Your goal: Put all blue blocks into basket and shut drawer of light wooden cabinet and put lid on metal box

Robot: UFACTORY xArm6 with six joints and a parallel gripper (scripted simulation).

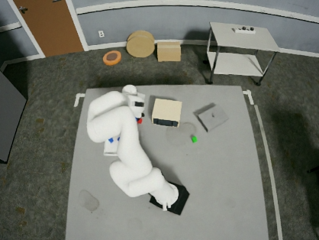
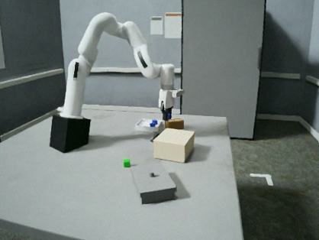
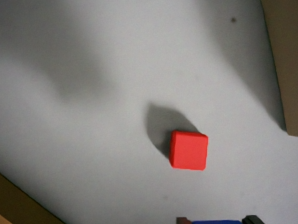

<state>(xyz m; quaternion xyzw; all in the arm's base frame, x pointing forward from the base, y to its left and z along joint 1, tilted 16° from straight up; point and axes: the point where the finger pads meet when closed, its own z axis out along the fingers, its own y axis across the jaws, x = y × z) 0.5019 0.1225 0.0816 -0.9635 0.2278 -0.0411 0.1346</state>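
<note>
Now: the white basket 160 mm to the left of my hand, 130 mm behind it and 110 mm below it. Also, from my hand: light wooden cabinet: 200 mm to the right, 80 mm below, 50 mm ahead; brown box: 150 mm to the left, 90 mm below, 30 mm ahead; dark-rimmed drawer: 200 mm to the right, 80 mm below, 40 mm ahead.
</note>
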